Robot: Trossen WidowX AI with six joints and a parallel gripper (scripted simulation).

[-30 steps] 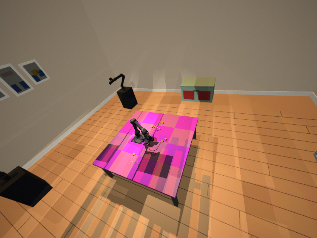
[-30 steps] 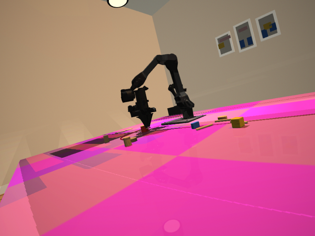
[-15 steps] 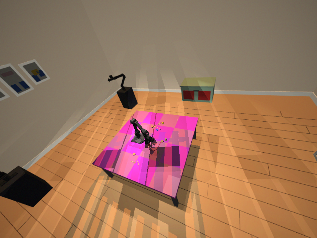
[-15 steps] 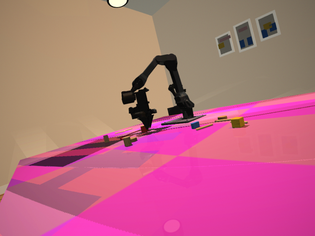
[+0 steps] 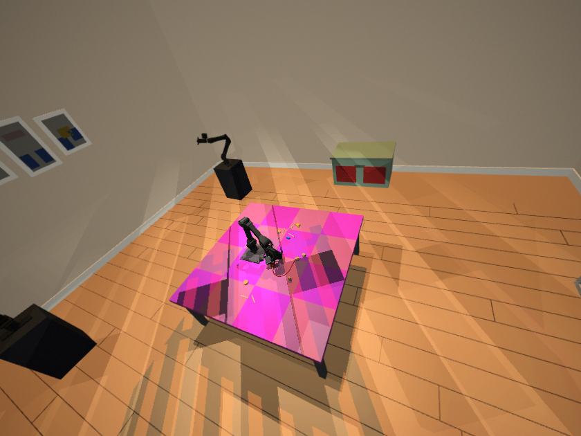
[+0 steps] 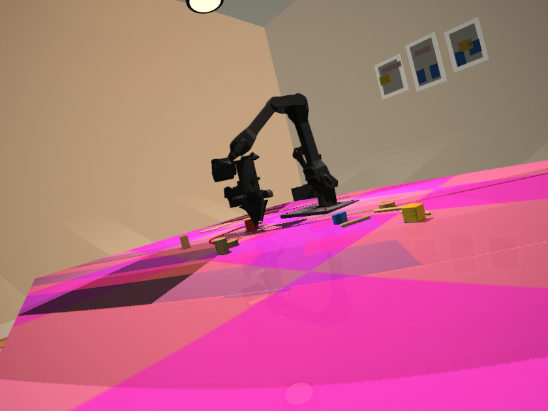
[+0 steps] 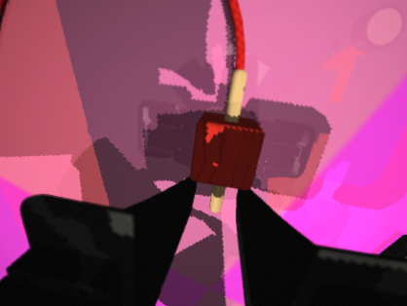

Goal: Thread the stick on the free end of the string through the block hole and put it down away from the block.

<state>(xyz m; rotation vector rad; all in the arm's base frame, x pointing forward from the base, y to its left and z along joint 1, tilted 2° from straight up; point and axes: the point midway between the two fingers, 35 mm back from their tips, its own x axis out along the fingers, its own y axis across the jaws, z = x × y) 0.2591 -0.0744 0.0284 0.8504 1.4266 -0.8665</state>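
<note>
Now: the red block 20 mm to the right of my gripper tip and 10 mm ahead of it. The rest, counted from my gripper tip: thin wooden stick (40 mm to the right, 20 mm ahead); round wooden button (170 mm ahead, 110 mm to the left); tan block (210 mm ahead, 90 mm to the right, 10 mm above).
</note>
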